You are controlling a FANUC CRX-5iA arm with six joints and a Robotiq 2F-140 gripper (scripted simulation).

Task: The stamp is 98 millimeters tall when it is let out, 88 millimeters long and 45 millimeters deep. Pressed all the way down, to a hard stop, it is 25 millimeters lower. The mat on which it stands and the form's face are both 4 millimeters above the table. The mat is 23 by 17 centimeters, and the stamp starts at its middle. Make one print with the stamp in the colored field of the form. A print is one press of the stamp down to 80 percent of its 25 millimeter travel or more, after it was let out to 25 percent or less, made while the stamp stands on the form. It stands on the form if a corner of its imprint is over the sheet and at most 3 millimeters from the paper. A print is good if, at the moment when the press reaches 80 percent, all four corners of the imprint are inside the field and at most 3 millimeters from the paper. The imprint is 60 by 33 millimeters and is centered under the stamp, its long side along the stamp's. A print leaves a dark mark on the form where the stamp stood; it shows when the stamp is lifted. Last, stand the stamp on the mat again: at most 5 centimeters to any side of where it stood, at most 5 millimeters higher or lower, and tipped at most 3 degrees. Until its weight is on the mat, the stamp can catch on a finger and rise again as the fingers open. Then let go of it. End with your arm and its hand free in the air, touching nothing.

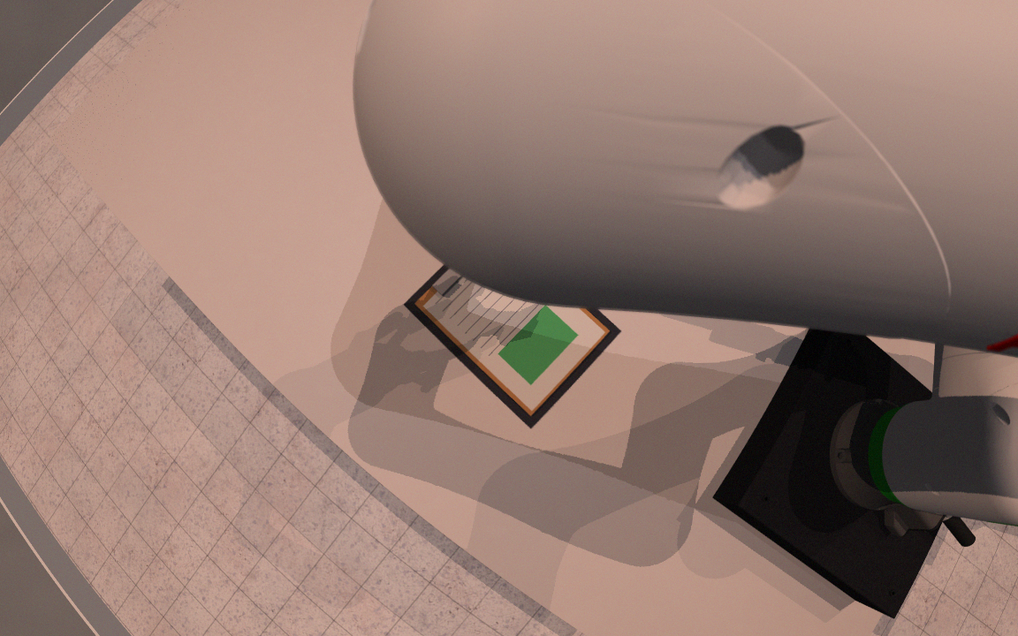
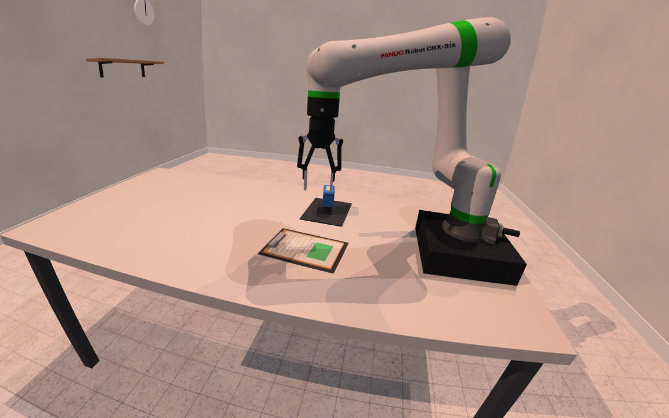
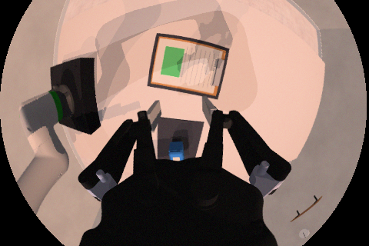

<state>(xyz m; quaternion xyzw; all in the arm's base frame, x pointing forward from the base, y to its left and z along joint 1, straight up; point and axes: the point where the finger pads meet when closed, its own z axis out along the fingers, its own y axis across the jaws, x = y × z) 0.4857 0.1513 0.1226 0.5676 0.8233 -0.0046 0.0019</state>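
Right now my hand is 5 cm short of the stamp, 22 cm to the left of it and 15 cm above it. From my hand the other things lie so: form: 2 cm ahead, 8 cm to the left, 20 cm below; mat: 5 cm ahead, 22 cm to the right, 20 cm below.
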